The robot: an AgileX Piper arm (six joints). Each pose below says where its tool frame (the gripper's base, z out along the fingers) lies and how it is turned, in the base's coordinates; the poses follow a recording.
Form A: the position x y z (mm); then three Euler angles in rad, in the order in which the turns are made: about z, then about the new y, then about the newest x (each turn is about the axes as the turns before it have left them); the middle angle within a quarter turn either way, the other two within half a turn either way.
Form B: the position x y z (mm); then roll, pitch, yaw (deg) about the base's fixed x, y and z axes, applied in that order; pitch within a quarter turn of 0, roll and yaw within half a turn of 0. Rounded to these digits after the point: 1 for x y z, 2 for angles.
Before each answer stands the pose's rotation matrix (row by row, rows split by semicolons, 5 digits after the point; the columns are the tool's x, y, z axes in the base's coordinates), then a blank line. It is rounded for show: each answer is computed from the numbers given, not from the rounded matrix.
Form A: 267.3 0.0 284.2 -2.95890 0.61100 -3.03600
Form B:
-0.80544 -0.12121 0.58015; -0.14881 0.98887 0.00000; -0.57369 -0.08633 -0.81451

267.3 0.0 284.2 -173.95 35.01 -169.53
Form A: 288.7 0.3 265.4 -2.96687 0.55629 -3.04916
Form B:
-0.83629 -0.12510 0.53383; -0.14762 0.98904 0.00050; -0.52804 -0.07838 -0.84559

288.7 0.3 265.4 -174.70 31.87 -169.99
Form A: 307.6 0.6 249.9 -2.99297 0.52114 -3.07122
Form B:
-0.85769 -0.11309 0.50157; -0.12842 0.99171 0.00400; -0.49787 -0.06098 -0.86511

307.6 0.6 249.9 -175.97 29.86 -171.48
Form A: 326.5 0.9 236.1 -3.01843 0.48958 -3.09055
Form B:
-0.87585 -0.09888 0.47235; -0.10842 0.99408 0.00706; -0.47026 -0.04503 -0.88138

326.5 0.9 236.1 -177.08 28.05 -172.94
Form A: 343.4 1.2 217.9 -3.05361 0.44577 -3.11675
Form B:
-0.89879 -0.07717 0.43154; -0.07928 0.99677 0.01313; -0.43115 -0.02241 -0.90200

343.4 1.2 217.9 -178.58 25.54 -174.96
